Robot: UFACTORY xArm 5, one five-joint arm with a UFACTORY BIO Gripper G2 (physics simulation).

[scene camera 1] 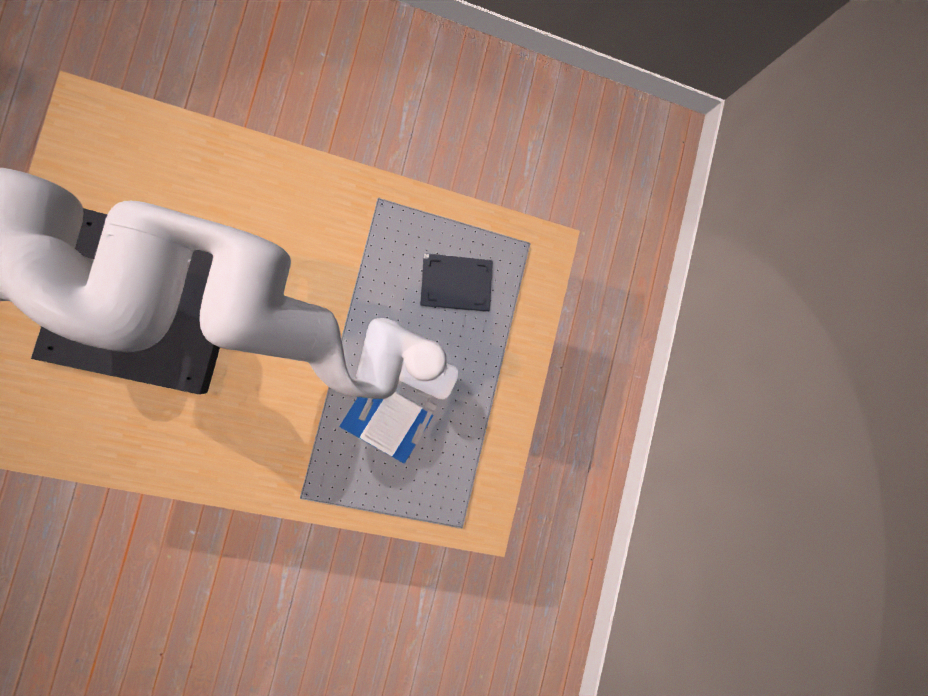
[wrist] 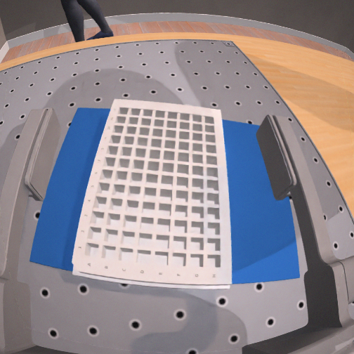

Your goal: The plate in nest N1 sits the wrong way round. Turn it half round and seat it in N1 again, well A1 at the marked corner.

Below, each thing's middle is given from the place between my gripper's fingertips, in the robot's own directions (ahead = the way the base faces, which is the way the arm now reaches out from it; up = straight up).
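Positions counted from my hand: white well plate (scene camera 1: pixel 395 415), 10 mm to the left of it and 40 mm below it; dark nest (scene camera 1: pixel 456 282), 350 mm to the left of it, 120 mm ahead of it and 40 mm below it; blue rectangle (scene camera 1: pixel 351 423), 10 mm behind it, 10 mm to the left of it and 50 mm below it.
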